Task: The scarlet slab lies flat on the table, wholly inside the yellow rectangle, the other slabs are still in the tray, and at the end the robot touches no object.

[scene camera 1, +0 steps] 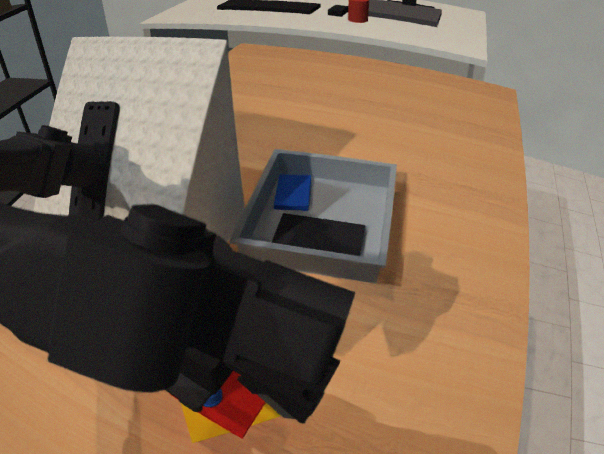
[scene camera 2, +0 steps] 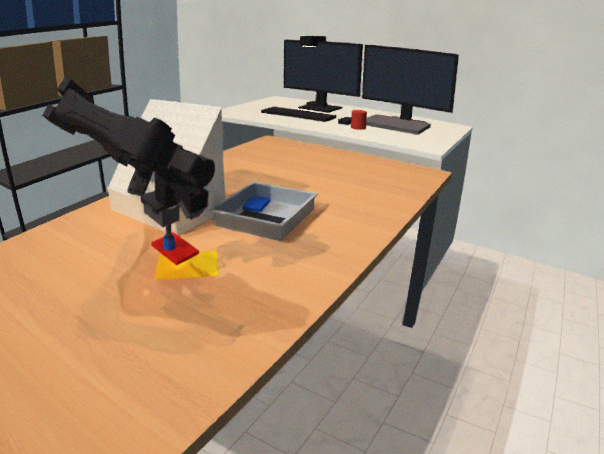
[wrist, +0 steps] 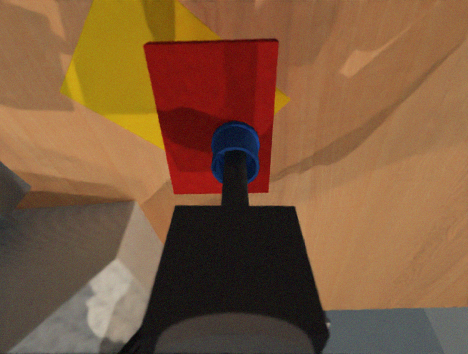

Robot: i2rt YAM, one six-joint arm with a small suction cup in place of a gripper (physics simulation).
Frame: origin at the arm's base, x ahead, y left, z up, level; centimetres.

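Where they show: hand, tool point: [scene camera 1: 209,397] [scene camera 2: 169,250] [wrist: 235,136]; arm's base, link origin: [scene camera 1: 93,167].
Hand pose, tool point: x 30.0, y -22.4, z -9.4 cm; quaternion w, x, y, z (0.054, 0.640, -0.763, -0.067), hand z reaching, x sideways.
Note:
Each offset is from my tool point to the top centre of the thing. Level surfaces: height alone.
The scarlet slab @[dx +1.0, dy +0.9, dz +1.7 cm] [scene camera 1: 242,407] [scene camera 2: 184,251] [wrist: 200,90] hangs roughly level on my suction cup [scene camera 1: 213,398] [scene camera 2: 169,243] [wrist: 235,142], which sits off-centre, near one end of it. The slab is above the table and partly over the yellow rectangle [scene camera 1: 200,427] [scene camera 2: 202,267] [wrist: 110,60], and turned relative to it. In the wrist view, the slab's end at the cup reaches past the rectangle's edge. The blue slab @[dx -5.3, dy +42.5, dz -5.1 cm] [scene camera 1: 293,192] [scene camera 2: 256,204] and the black slab @[dx +2.5, dy +32.0, dz -5.0 cm] [scene camera 1: 322,235] [scene camera 2: 262,216] lie in the grey tray @[dx +1.5, dy +37.5, dz -1.3 cm] [scene camera 1: 345,265] [scene camera 2: 250,226]. The arm hides part of the rectangle in scene camera 1.
A white block with a sloped top [scene camera 1: 145,70] [scene camera 2: 185,120] stands beside the tray, behind the arm. A white desk [scene camera 1: 280,24] [scene camera 2: 420,141] with monitors, a keyboard and a red cup [scene camera 1: 358,11] [scene camera 2: 358,120] stands beyond the wooden table @[dz -6.4 cm] [scene camera 1: 450,150] [scene camera 2: 75,360].

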